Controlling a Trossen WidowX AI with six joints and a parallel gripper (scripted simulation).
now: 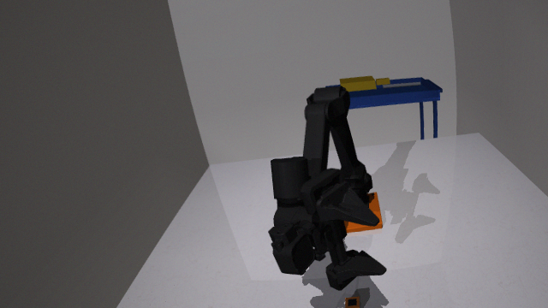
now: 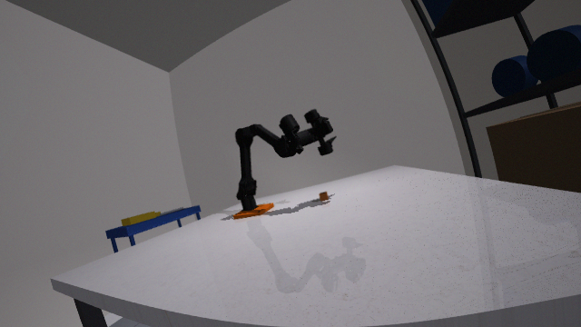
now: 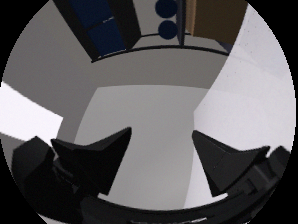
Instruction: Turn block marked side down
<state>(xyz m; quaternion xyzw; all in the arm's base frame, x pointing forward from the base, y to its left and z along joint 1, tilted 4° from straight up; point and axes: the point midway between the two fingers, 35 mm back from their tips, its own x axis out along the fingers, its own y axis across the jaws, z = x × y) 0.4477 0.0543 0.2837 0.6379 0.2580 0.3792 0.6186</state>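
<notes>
Now: gripper tip 10 cm past the block, 5 cm to the left of it and 27 cm above it.
</notes>
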